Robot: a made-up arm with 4 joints. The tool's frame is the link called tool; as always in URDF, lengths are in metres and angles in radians. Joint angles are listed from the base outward.
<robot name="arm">
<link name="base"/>
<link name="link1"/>
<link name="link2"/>
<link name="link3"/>
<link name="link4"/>
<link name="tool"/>
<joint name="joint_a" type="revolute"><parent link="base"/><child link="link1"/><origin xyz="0.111 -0.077 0.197" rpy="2.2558 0.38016 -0.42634"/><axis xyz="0 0 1"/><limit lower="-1.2" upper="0.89"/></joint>
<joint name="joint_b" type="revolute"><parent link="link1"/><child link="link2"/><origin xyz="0.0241 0.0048 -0.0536" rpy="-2.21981 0.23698 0.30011"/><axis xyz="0 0 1"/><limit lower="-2.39" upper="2"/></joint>
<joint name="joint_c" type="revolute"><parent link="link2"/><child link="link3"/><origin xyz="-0.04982 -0.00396 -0.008" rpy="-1.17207 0.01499 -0.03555"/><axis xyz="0 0 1"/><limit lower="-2.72" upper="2.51"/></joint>
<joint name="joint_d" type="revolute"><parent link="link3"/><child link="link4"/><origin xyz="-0.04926 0.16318 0.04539" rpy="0.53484 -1.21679 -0.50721"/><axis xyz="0 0 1"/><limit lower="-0.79" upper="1.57"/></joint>
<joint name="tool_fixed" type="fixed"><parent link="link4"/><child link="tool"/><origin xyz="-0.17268 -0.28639 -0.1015" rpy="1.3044 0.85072 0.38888"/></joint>
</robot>
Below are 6 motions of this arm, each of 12 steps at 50 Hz.
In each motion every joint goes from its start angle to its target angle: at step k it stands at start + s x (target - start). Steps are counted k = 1, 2, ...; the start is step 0. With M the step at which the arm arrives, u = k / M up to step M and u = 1 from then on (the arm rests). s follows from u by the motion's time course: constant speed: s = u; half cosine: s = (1 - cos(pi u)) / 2; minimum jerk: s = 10 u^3 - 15 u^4 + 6 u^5.
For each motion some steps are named. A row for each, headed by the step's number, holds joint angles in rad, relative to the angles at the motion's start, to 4 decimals.
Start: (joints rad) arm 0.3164 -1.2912 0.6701 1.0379
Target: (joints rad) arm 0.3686 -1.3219 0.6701 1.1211
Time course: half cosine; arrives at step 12
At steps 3, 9, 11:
3: 0.0076 -0.0045 0.0000 0.0122
9: 0.0446 -0.0262 0.0000 0.0710
11: 0.0513 -0.0302 0.0000 0.0818

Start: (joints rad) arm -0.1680 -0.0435 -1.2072 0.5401
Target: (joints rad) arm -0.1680 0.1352 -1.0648 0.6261
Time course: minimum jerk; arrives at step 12
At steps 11, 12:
11: 0.0000 0.1778 0.1417 0.0856
12: 0.0000 0.1787 0.1424 0.0860

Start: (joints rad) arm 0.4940 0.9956 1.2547 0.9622
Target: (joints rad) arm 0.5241 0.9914 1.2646 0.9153
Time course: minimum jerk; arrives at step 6
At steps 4, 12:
4: 0.0238 -0.0033 0.0078 -0.0371
12: 0.0301 -0.0042 0.0099 -0.0469

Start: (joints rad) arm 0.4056 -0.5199 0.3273 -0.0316
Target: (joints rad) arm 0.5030 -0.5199 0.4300 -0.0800
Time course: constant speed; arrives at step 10
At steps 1, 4, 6, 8, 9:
1: 0.0097 0.0000 0.0103 -0.0048
4: 0.0390 0.0000 0.0411 -0.0194
6: 0.0584 0.0000 0.0616 -0.0290
8: 0.0779 0.0000 0.0822 -0.0387
9: 0.0877 0.0000 0.0924 -0.0436

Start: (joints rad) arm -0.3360 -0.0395 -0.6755 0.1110
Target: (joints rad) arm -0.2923 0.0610 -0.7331 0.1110
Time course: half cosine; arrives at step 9
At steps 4, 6, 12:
4: 0.0181 0.0415 -0.0238 0.0000
6: 0.0328 0.0754 -0.0432 0.0000
12: 0.0437 0.1005 -0.0576 0.0000

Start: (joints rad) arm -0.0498 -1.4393 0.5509 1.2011
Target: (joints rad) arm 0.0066 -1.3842 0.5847 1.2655
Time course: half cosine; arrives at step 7
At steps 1, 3, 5, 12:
1: 0.0028 0.0027 0.0017 0.0032
3: 0.0219 0.0214 0.0131 0.0250
5: 0.0458 0.0447 0.0274 0.0523
12: 0.0564 0.0551 0.0338 0.0644

